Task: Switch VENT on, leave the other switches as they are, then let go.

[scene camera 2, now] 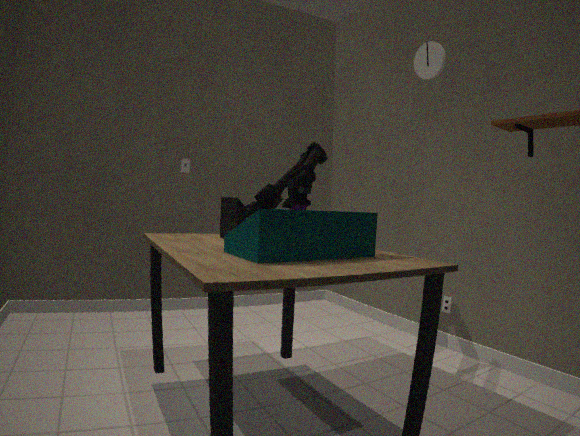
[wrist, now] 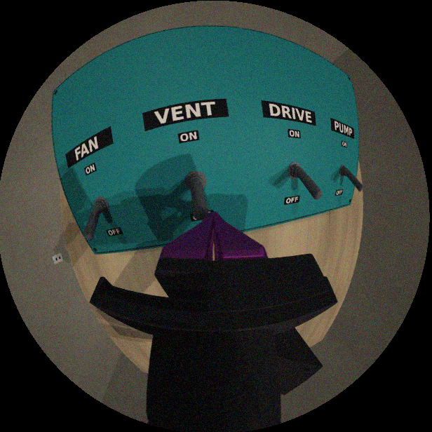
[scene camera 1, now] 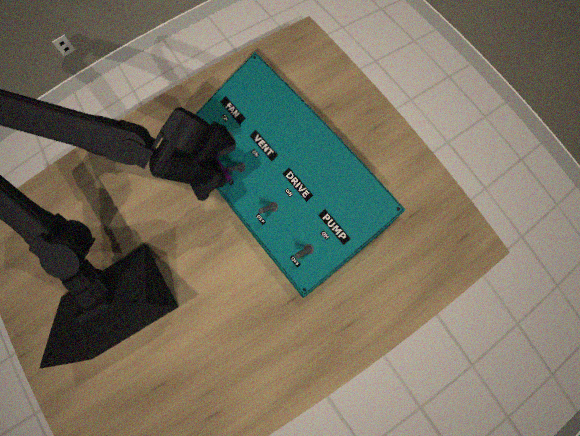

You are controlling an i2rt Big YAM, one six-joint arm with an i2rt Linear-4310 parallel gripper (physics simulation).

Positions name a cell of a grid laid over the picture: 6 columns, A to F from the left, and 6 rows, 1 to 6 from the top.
Scene:
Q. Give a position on a teal panel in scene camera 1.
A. D3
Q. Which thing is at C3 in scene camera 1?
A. My gripper.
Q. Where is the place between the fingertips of my gripper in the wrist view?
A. At C4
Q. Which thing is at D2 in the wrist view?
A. A teal panel.

